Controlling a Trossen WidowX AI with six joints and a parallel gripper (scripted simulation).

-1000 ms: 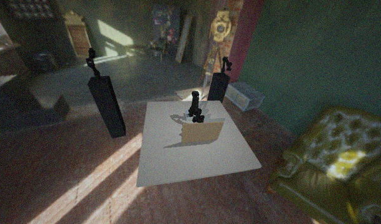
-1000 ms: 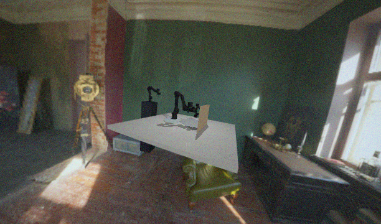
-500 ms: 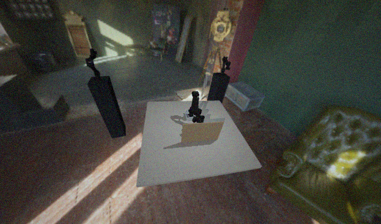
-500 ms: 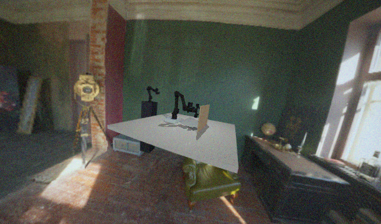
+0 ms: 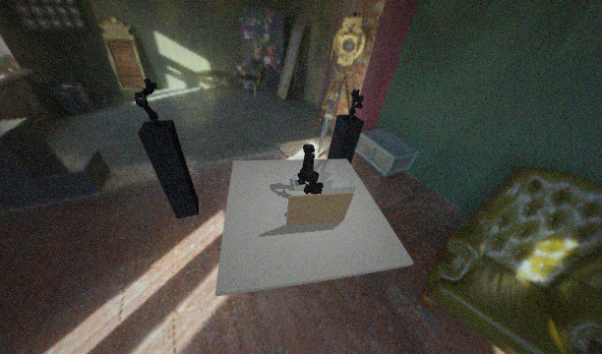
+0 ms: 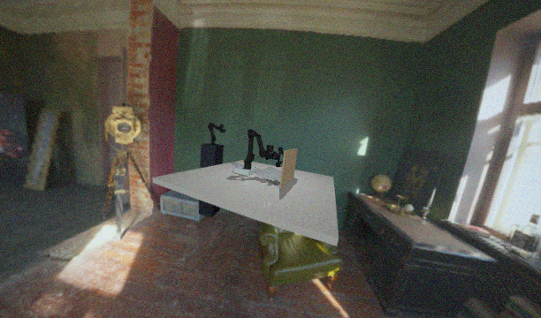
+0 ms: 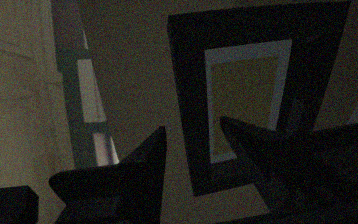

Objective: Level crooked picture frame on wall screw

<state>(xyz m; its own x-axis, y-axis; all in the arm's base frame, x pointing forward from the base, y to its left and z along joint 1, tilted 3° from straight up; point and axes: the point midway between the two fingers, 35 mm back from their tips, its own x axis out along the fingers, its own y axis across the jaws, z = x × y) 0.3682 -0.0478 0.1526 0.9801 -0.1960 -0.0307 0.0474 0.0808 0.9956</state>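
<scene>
My gripper tip is 5 cm above the picture frame, 1 cm to the left of it and 1 cm short of it. The rest, counted from my gripper tip: tan wall panel (6 cm below, 2 cm ahead).
</scene>
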